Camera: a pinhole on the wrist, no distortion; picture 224 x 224 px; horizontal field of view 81.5 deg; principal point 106.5 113.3 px. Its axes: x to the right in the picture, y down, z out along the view. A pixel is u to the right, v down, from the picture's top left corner.
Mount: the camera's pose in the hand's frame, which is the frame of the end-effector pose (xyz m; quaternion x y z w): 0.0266 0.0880 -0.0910 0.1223 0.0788 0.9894 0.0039
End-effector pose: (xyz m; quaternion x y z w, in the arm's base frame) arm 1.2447 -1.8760 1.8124 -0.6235 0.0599 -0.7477 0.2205
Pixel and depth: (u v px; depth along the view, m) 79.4 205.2 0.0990
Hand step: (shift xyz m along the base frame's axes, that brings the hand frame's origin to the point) 0.0090 -0.0572 0.0546
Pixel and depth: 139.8 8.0 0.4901
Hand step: 0.4724 -0.4445 -0.1120
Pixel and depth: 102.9 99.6 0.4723
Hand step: 0.3703 -0.1851 0.1378
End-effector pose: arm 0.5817 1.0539 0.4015 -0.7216 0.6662 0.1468 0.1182
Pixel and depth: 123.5 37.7 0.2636
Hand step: -0.2842 -0.0217 -0.1488
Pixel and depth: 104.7 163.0 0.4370
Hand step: 0.0000 -0.0003 -0.3793
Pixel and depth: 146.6 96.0 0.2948
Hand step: -0.1848 0.0523 -0.1915
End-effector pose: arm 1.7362 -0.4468 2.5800 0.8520 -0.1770 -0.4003 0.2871
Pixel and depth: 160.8 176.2 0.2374
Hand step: -0.1474 -0.0671 -0.0767
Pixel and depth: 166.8 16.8 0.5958
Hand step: -0.4816 -0.5940 0.2080
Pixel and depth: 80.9 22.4 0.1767
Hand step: 0.0063 -0.2543 0.0642
